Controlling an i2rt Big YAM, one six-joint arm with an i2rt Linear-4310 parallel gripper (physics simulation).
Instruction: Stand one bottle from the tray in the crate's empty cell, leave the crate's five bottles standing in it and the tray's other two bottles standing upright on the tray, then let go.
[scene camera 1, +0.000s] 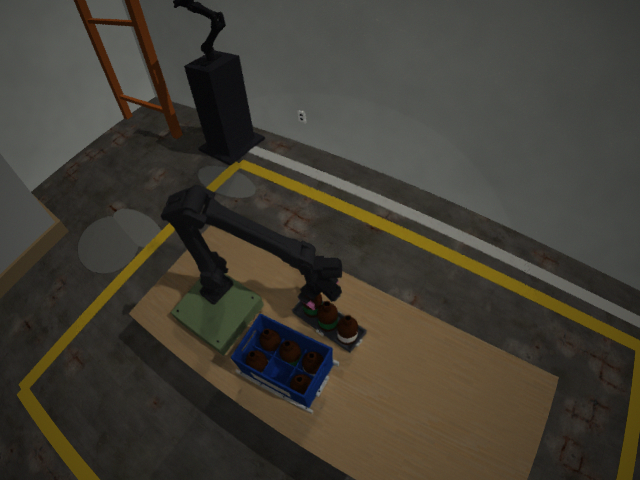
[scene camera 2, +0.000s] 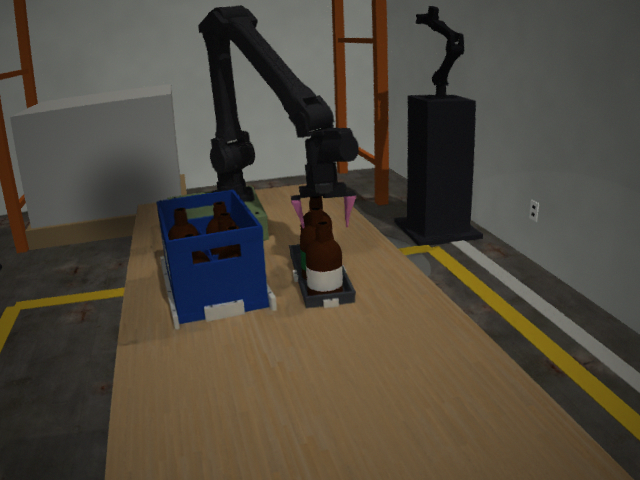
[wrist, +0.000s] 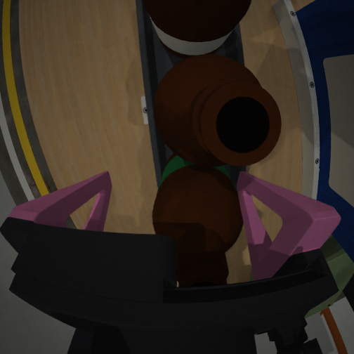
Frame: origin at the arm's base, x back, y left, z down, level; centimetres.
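Seen in the pictures: gripper, fingertip midpoint: (scene camera 1: 322, 300); arm's base, link origin: (scene camera 1: 216, 288).
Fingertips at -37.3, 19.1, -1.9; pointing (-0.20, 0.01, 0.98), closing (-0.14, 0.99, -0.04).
Pixels of each thing's middle, then the offset from my fingertips to it, as dx, dy, dz. Level surfaces: height alone.
- blue crate, body centre: (scene camera 2: 208, 250) (scene camera 1: 284, 362) -3.3, -26.7, +0.6
- dark tray, body centre: (scene camera 2: 319, 271) (scene camera 1: 328, 321) -4.5, -2.7, +8.1
- wooden table, surface height: dz +9.4
A blue crate (scene camera 1: 319, 384) (scene camera 2: 222, 284) holds five brown bottles; the middle cell of its outer row (scene camera 1: 276, 369) is empty. A dark tray (scene camera 1: 357, 344) (scene camera 2: 315, 300) (wrist: 144, 60) bears three upright brown bottles: a white-labelled one (scene camera 1: 347, 327) (scene camera 2: 324, 256) (wrist: 197, 15) at the far end from the arm's base, a green-labelled one (scene camera 1: 327, 312) (wrist: 175, 100) in the middle, and another green-labelled one (scene camera 1: 317, 298) (wrist: 192, 205) at the base end. My gripper (scene camera 1: 324, 293) (scene camera 2: 325, 226) (wrist: 173, 178) is open, its pink fingers around the base-end bottle's upper part. The right finger looks very close to it in the wrist view.
The green base plate (scene camera 1: 217, 315) stands beside the crate on the wooden table (scene camera 1: 439, 397) (scene camera 2: 310, 392). White strips (scene camera 2: 224, 310) edge the crate's foot. The middle bottle stands right next to the base-end one. A dark pedestal (scene camera 1: 222, 103) (scene camera 2: 440, 165) with a small arm stands off the table.
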